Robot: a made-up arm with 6 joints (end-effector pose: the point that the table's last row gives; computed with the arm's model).
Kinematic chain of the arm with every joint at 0, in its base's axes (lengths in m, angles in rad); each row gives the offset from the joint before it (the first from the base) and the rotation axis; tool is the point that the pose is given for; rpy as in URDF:
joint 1: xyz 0.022 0 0.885 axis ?
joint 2: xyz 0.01 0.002 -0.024 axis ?
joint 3: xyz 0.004 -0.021 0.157 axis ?
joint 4: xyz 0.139 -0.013 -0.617 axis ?
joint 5: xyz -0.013 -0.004 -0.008 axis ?
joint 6: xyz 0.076 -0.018 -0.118 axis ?
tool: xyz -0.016 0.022 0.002 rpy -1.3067 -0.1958 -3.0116
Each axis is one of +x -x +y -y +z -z.
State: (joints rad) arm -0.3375 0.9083 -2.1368 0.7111 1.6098 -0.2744
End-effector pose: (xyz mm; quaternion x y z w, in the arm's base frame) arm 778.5 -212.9 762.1 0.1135 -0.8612 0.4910 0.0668
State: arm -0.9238 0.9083 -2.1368 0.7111 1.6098 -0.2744
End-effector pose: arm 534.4 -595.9 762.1 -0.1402 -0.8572 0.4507 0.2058
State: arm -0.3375 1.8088 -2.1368 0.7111 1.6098 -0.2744
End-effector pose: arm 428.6 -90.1 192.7 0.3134 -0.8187 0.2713 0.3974
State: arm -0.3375 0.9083 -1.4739 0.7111 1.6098 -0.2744
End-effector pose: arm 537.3 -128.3 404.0 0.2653 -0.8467 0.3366 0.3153
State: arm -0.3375 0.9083 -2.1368 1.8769 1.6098 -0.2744
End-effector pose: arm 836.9 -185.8 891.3 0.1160 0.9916 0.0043 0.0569
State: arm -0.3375 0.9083 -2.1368 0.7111 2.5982 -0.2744
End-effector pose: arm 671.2 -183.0 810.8 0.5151 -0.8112 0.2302 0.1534
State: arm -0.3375 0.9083 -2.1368 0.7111 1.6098 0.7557
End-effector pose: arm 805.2 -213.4 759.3 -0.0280 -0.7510 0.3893 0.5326
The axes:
joint 1: +z
joint 2: +y
joint 3: +y
joint 4: -z
joint 5: +y
joint 6: -z

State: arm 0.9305 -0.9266 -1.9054 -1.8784 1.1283 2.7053
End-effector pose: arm 57.0 -108.5 1746.5 0.7803 0.5465 0.3020 0.0365
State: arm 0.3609 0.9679 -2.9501 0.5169 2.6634 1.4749
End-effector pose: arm 624.3 269.7 1177.8 0.1732 -0.4411 0.7289 0.4941
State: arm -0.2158 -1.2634 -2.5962 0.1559 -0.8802 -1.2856
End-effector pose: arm -732.0 83.8 1250.6 -0.7408 0.6493 -0.1721 0.0008
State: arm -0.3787 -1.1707 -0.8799 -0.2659 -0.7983 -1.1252
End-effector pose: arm 334.0 -157.0 1454.4 0.4287 -0.5312 -0.5892 0.4324
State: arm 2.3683 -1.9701 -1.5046 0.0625 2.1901 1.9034
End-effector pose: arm 275.2 -197.4 1418.4 -0.4822 0.8313 -0.2754 0.0246
